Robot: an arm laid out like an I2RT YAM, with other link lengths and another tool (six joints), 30 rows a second.
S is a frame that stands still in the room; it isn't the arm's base.
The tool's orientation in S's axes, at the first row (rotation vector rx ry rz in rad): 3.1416 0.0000 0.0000
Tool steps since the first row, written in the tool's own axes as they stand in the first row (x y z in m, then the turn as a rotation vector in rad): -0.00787 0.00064 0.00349 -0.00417 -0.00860 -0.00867; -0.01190 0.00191 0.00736 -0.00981 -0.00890 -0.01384; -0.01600 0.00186 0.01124 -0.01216 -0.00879 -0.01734; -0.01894 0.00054 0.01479 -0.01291 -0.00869 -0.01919
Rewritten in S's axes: -0.00787 -0.00064 -0.00349 -0.00417 0.00860 0.00867; -0.01190 -0.00191 -0.00736 -0.00981 0.00890 0.01384; -0.01600 -0.00186 -0.01124 -0.01216 0.00879 0.01734; -0.01894 -0.00054 -0.01479 -0.01291 0.00869 0.01919
